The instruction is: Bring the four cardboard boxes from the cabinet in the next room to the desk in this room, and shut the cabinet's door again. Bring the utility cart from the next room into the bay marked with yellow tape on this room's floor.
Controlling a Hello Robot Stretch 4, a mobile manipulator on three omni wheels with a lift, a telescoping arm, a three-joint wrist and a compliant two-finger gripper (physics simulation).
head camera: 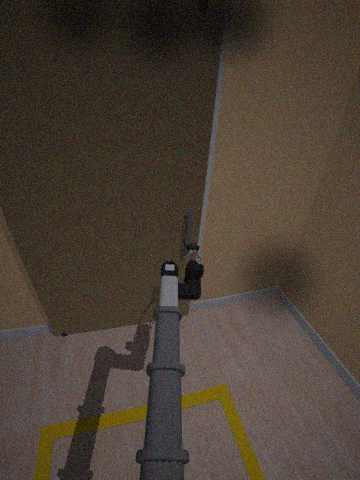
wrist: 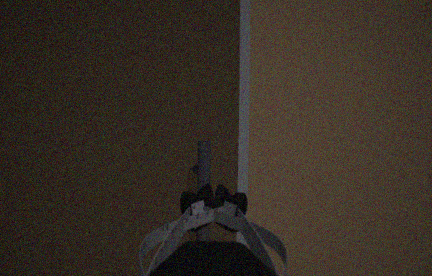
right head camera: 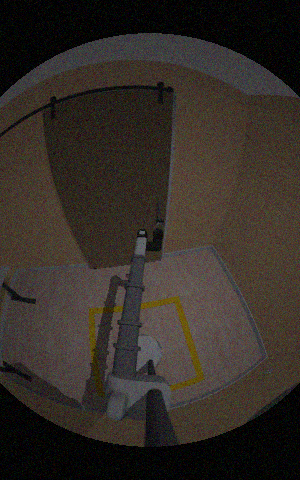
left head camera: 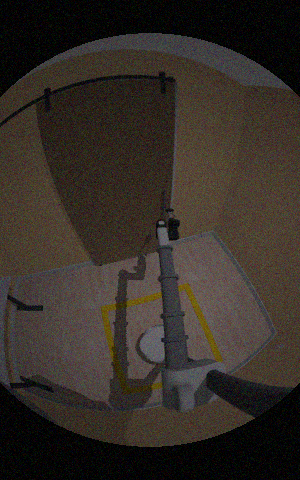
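Observation:
A large brown sliding door (head camera: 110, 150) (left head camera: 110, 160) (right head camera: 110, 165) (wrist: 110, 125) hangs on the wall ahead. A grey upright bar handle (head camera: 188, 227) (left head camera: 163, 200) (wrist: 204, 157) stands out near its right edge. My gripper (head camera: 192, 247) (left head camera: 170, 211) (right head camera: 159, 220) (wrist: 213, 199) is shut and empty, its fingertips together. It is in front of the handle's lower part and slightly right of it; the left fingertip overlaps the bar in the wrist view. Yellow tape (head camera: 227, 400) (left head camera: 202, 320) (right head camera: 190, 340) marks the bay on the floor. The boxes, cabinet, desk and cart do not show.
A dark rail (left head camera: 125, 77) (right head camera: 120, 88) carries the door. A pale strip (wrist: 244, 100) runs along the door's right edge, with tan wall beyond. A round white shape (left head camera: 150, 345) (right head camera: 150, 352) is inside the bay, under my arm. Dark bars (left head camera: 30, 307) (right head camera: 22, 300) show at the left.

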